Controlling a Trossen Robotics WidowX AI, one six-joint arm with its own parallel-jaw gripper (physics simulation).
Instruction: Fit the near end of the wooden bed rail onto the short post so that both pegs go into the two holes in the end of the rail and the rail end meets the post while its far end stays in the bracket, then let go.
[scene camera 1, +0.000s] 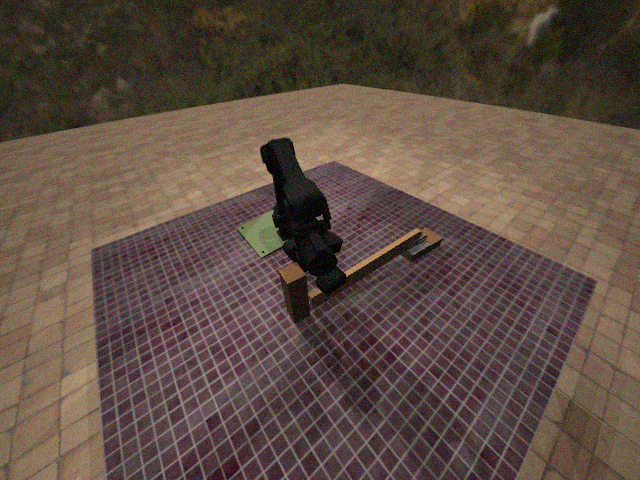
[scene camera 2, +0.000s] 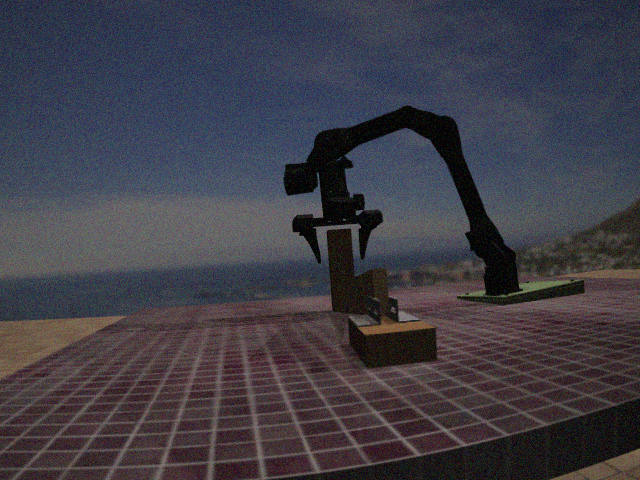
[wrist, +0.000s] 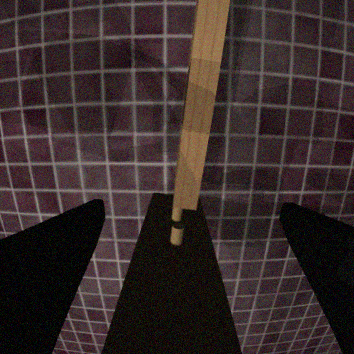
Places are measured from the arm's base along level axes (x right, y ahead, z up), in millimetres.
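Pixels of known places: gripper, fingertip midpoint: (scene camera 1: 315, 281) (scene camera 2: 341, 261) (wrist: 194, 209); arm's base, origin of the base link: (scene camera 1: 287, 233) (scene camera 2: 503, 292).
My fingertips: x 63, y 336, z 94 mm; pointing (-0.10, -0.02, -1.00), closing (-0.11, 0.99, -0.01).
Ahead of a thing's pixels: the offset from my fingertips to its top centre. "spot": to the spot under its first point. Level surfaces: height alone.
The wooden bed rail (scene camera 1: 374, 260) (scene camera 2: 379, 284) (wrist: 202, 110) runs from the bracket @(spot: dz -74, dx -487, dy +21 mm) (scene camera 1: 433, 240) (scene camera 2: 398, 343) to beside the short post @(spot: dz +7, dx +71, dy +20 mm) (scene camera 1: 295, 297) (scene camera 2: 340, 263) (wrist: 172, 300). Its far end lies between the bracket's metal plates. In the wrist view a light peg @(spot: dz -20, dx +29, dy -5 mm) (wrist: 176, 235) shows between the near rail end and the dark post face, at the rail's left edge, so a small gap remains visible. Whether it enters a hole cannot be told; the second peg is hidden. My gripper (scene camera 1: 330, 285) (scene camera 2: 341, 259) (wrist: 194, 209) is wide open and empty, above the near part of the rail, its fingers apart from it.
The arm's green base plate (scene camera 1: 260, 236) (scene camera 2: 555, 289) lies behind the post in the first scene view and at the right in the second. Everything stands on a purple tiled mat @(dz -110 mm) (scene camera 1: 361, 413) (scene camera 2: 180, 403). The post top rises close beside my gripper.
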